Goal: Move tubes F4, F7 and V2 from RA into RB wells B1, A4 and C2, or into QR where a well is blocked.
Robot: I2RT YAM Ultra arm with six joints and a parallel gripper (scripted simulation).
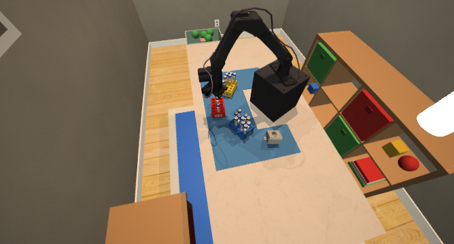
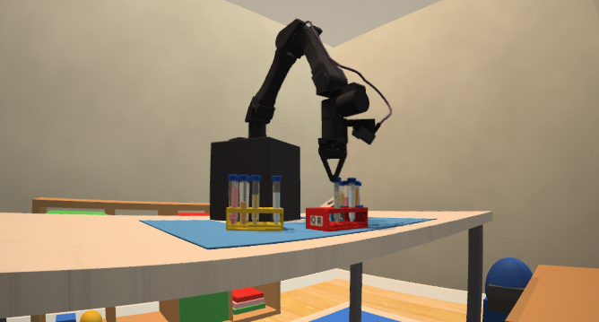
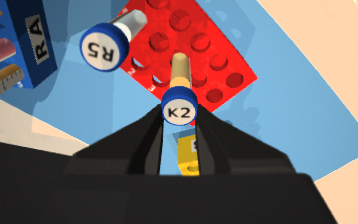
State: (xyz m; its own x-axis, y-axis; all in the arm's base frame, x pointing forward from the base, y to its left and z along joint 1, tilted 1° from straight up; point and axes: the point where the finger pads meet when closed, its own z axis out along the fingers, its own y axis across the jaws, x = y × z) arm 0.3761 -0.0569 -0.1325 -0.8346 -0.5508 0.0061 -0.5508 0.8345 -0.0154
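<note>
Now: hand 10 mm short of the tube and 60 mm above it. Round my hand: red rack: 10 mm to the left, 100 mm below; then tube R8: 70 mm behind, 130 mm to the right, 60 mm below; then rack RB: 120 mm behind, 150 mm to the right, 100 mm below.
</note>
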